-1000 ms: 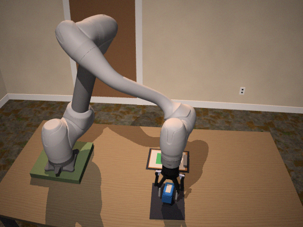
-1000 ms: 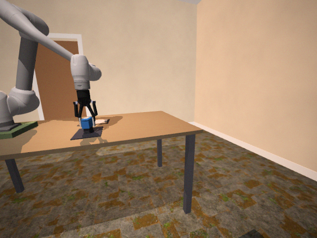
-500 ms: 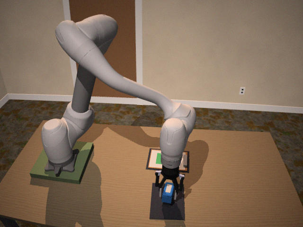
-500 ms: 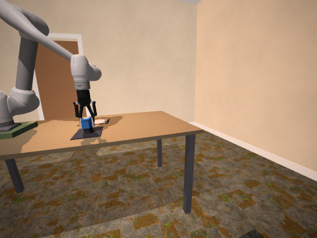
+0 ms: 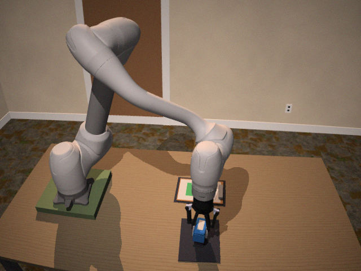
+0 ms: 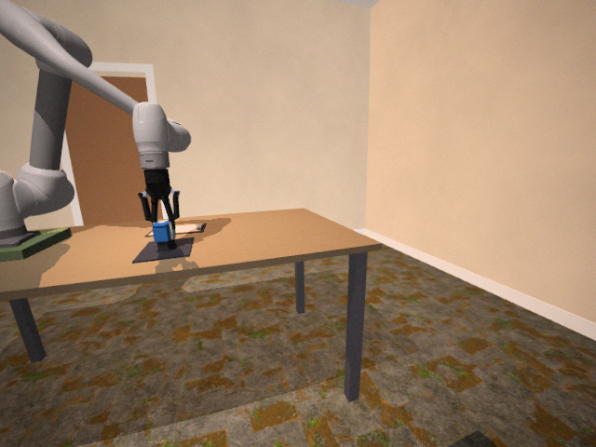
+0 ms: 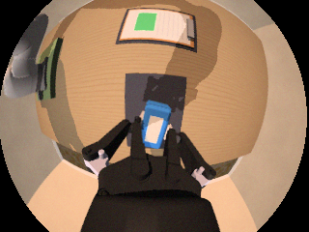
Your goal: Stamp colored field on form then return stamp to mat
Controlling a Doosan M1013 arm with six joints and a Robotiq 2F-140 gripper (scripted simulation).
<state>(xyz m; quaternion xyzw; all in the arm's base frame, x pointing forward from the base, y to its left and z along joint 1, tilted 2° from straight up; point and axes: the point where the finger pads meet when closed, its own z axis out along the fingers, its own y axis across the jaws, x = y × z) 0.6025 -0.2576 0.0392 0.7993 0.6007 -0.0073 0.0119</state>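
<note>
My gripper is now 2 cm above the blue stamp. Round my hand: mat: 7 cm below.
</note>
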